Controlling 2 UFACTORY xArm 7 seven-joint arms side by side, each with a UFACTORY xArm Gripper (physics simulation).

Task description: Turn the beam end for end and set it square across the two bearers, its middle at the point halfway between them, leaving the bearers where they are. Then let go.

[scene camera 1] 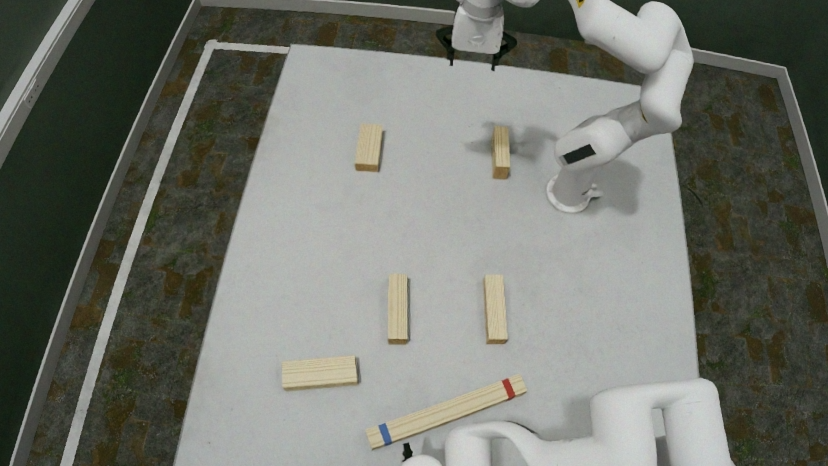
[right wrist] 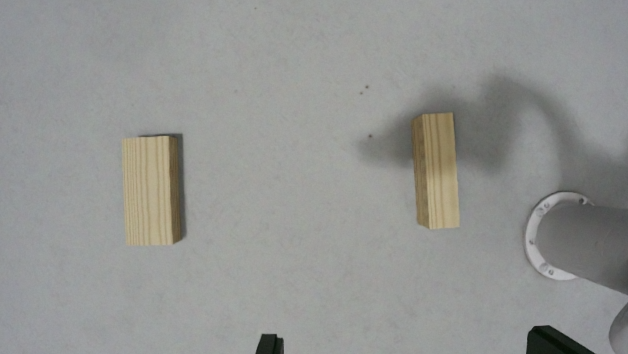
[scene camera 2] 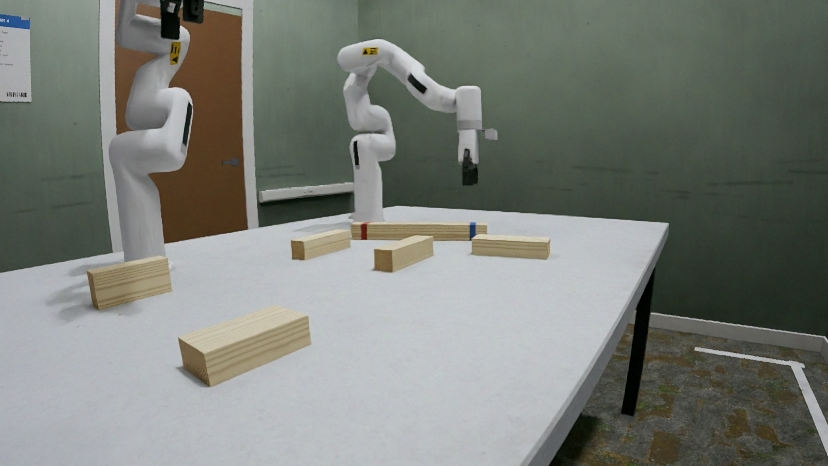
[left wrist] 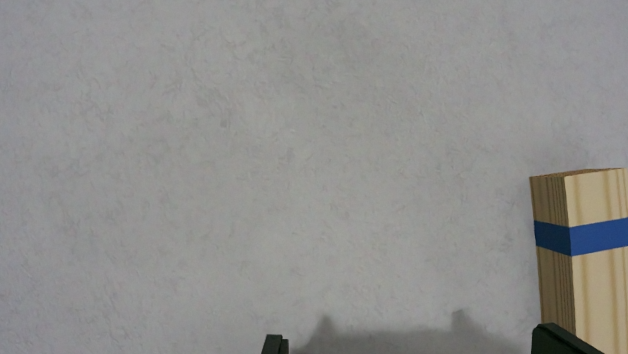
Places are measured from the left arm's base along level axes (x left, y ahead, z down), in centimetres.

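Pixels of known places: left gripper, fingertip midpoint: [scene camera 2: 470, 184]; right gripper, fingertip midpoint: [scene camera 1: 472, 64] [scene camera 2: 181, 30]; right arm's base, link origin: [scene camera 1: 567, 194] [right wrist: 562, 235].
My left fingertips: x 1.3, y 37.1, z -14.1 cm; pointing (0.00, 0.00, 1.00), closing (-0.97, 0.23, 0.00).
Note:
Behind a point stands the place of what it marks.
The beam [scene camera 1: 446, 412] {z -4.4, x -16.3, y 29.4 cm} [scene camera 2: 417, 231] {z -2.5, x -18.8, y 29.9 cm} [left wrist: 600, 295] {z -4.4, x -12.5, y 39.6 cm} lies flat and slanted on the table. In scene camera 1 its blue band is at the lower left and its red band at the upper right. Two alike parallel blocks, apparently the bearers, stand above it there: the left one [scene camera 1: 398, 306] {z -4.4, x -41.9, y 40.2 cm} [scene camera 2: 403, 253] {z -3.0, x -46.5, y 42.6 cm} and the right one [scene camera 1: 495, 306] {z -4.4, x -41.9, y 16.8 cm} [scene camera 2: 320, 244] {z -2.7, x -45.1, y 18.8 cm}. My left gripper [scene camera 2: 469, 175] {z -14.1, x 1.3, y 37.1 cm} [left wrist: 412, 345] {z -14.1, x 1.3, y 37.1 cm} is open and empty, above the table beside the blue end; the arm partly hides it in scene camera 1. My right gripper [scene camera 1: 472, 63] {z -43.9, x -82.7, y 25.0 cm} [right wrist: 405, 342] {z -43.9, x -82.7, y 25.0 cm} is open and empty, high near the table's far edge.
A loose block [scene camera 1: 319, 372] {z -3.8, x -25.5, y 58.3 cm} [scene camera 2: 510, 247] {z -2.2, x -28.9, y 59.3 cm} lies left of the beam in scene camera 1. Farther up are a wide block [scene camera 1: 369, 146] {z -3.8, x -89.3, y 48.4 cm} [scene camera 2: 246, 344] {z -3.1, x -92.5, y 51.6 cm} [right wrist: 150, 190] {z -3.8, x -90.3, y 48.1 cm} and a narrow block [scene camera 1: 501, 150] {z -6.3, x -86.9, y 12.0 cm} [scene camera 2: 130, 282] {z -3.4, x -89.3, y 13.5 cm} [right wrist: 441, 170] {z -6.3, x -88.6, y 11.7 cm}, near the right arm's base [scene camera 1: 570, 193] {z -7.3, x -72.7, y -5.4 cm} [right wrist: 534, 235] {z -1.0, x -77.9, y -2.4 cm}.

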